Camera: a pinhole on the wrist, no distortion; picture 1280 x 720 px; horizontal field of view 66.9 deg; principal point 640.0 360.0 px. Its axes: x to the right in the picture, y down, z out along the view. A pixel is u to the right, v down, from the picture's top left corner.
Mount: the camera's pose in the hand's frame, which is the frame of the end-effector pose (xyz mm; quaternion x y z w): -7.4 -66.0 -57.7 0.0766 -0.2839 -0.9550 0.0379
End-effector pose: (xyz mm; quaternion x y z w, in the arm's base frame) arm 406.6 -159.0 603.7 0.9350 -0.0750 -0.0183 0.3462
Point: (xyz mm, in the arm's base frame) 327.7 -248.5 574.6
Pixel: 760 229
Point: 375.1 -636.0 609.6
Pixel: 374 64
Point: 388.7 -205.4 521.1
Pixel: 513 625
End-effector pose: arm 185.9 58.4 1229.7 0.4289 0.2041 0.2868 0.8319
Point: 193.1 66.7 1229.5
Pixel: 243 61
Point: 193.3 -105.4 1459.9
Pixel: 798 372
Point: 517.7 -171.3 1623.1
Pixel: 366 655
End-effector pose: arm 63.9 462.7 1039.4 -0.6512 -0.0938 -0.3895 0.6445
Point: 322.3 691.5 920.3
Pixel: 425 261
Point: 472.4 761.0 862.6
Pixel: 371 217
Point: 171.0 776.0 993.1
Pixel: 654 620
